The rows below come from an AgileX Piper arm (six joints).
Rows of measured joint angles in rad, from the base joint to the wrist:
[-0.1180 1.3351 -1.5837 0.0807 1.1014 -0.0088]
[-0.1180 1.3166 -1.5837 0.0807 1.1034 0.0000]
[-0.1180 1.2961 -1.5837 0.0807 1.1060 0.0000]
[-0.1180 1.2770 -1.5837 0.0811 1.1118 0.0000]
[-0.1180 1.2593 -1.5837 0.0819 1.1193 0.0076]
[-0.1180 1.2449 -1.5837 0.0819 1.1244 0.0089]
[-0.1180 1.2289 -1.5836 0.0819 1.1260 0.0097]
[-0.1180 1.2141 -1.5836 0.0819 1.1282 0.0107]
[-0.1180 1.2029 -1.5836 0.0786 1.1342 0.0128]
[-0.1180 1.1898 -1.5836 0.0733 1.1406 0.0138]
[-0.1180 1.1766 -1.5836 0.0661 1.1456 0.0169]
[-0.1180 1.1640 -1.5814 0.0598 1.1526 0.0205]
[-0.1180 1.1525 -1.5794 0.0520 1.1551 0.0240]
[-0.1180 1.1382 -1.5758 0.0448 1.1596 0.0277]
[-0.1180 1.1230 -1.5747 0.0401 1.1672 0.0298]
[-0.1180 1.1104 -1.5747 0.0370 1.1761 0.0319]
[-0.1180 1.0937 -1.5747 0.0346 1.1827 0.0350]
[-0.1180 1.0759 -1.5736 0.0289 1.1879 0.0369]
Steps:
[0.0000 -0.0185 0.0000 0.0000 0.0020 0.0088]
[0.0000 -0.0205 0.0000 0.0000 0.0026 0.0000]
[0.0000 -0.0191 0.0000 0.0004 0.0058 0.0000]
[0.0000 -0.0177 0.0000 0.0008 0.0075 0.0076]
[0.0000 -0.0144 0.0000 0.0000 0.0051 0.0013]
[0.0000 -0.0160 0.0001 0.0000 0.0016 0.0008]
[0.0000 -0.0148 0.0000 0.0000 0.0022 0.0010]
[0.0000 -0.0112 0.0000 -0.0033 0.0060 0.0021]
[0.0000 -0.0131 0.0000 -0.0053 0.0064 0.0010]
[0.0000 -0.0132 0.0000 -0.0072 0.0050 0.0031]
[0.0000 -0.0126 0.0022 -0.0063 0.0070 0.0036]
[0.0000 -0.0115 0.0020 -0.0078 0.0025 0.0035]
[0.0000 -0.0143 0.0036 -0.0072 0.0045 0.0037]
[0.0000 -0.0152 0.0011 -0.0047 0.0076 0.0021]
[0.0000 -0.0126 0.0000 -0.0031 0.0089 0.0021]
[0.0000 -0.0167 0.0000 -0.0024 0.0066 0.0031]
[0.0000 -0.0178 0.0011 -0.0057 0.0052 0.0019]

